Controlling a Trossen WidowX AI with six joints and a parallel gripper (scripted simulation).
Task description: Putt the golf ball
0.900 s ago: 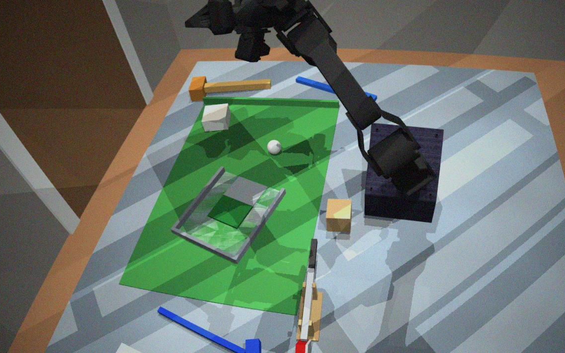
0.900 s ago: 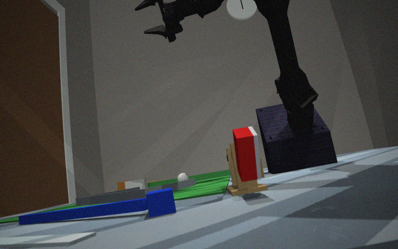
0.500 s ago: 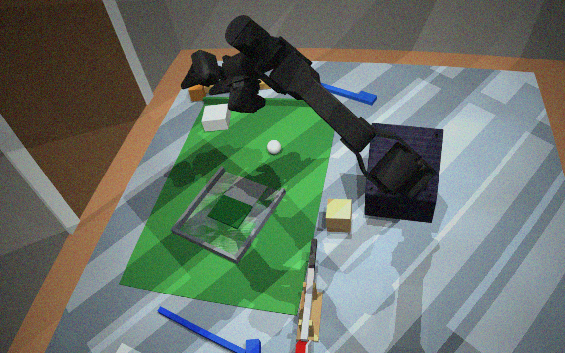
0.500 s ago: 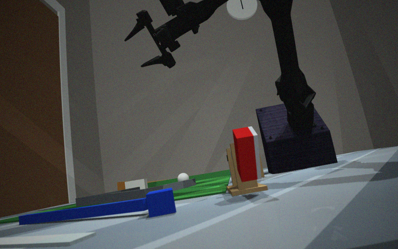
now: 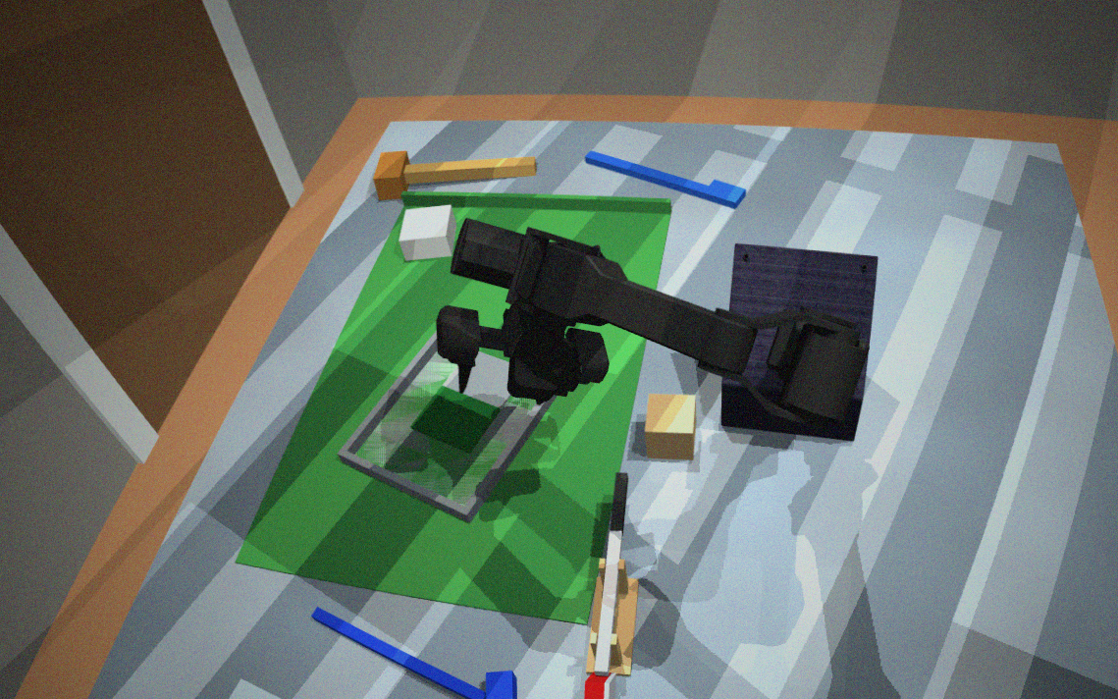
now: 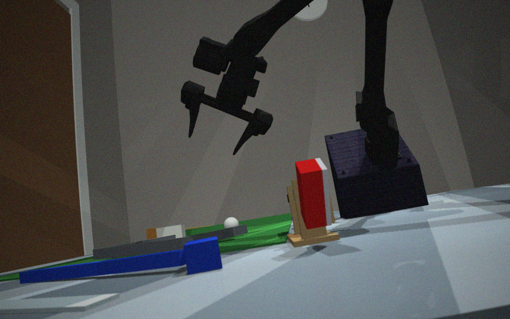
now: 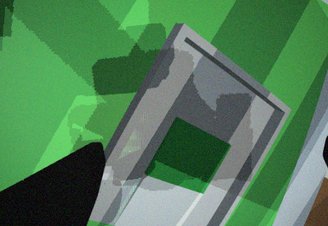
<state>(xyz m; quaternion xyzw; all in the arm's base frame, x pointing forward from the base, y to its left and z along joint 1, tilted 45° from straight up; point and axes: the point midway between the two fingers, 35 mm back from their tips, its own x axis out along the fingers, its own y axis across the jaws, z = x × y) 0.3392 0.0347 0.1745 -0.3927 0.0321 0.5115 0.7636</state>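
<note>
Right now my gripper tip is 160 mm to the right of the red putter, 150 mm past it and 130 mm above it. The rest, counted from my gripper tip: tan block 180 mm behind, 150 mm below, 90 mm to the right; then white golf ball 320 mm to the right, 160 mm below, 50 mm ahead; then white block 440 mm to the right, 270 mm ahead, 160 mm below.
</note>
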